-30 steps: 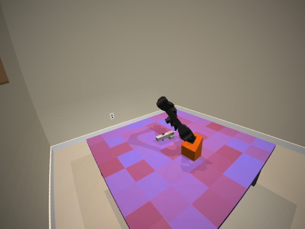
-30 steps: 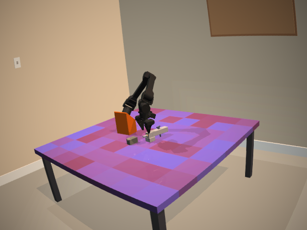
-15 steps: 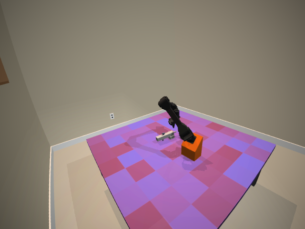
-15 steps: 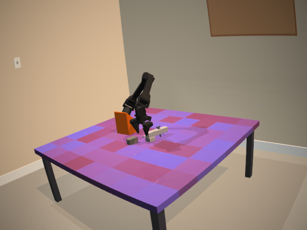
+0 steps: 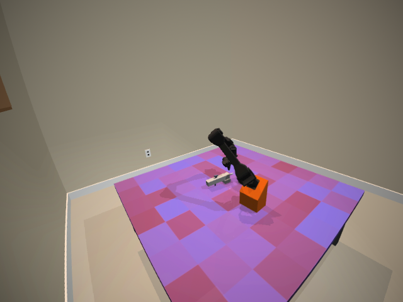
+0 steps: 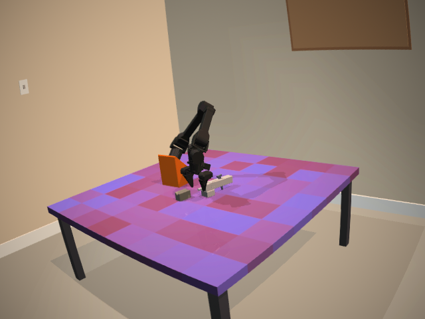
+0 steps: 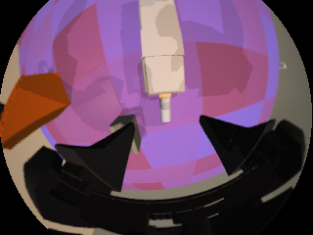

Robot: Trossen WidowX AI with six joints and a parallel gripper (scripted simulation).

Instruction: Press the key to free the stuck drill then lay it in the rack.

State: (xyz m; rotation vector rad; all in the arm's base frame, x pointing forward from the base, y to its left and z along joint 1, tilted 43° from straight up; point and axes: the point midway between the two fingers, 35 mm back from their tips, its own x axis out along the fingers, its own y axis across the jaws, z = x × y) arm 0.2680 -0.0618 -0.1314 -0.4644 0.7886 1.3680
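Right now my gripper tip is 6 cm to the right of the drill, 1 cm short of it and 1 cm above it. Round my gripper tip: grey rack block 8 cm behind, 3 cm below, 2 cm to the right; then dark key 14 cm to the left, 3 cm ahead; then fixture block 12 cm to the left, 3 cm ahead, 2 cm below.
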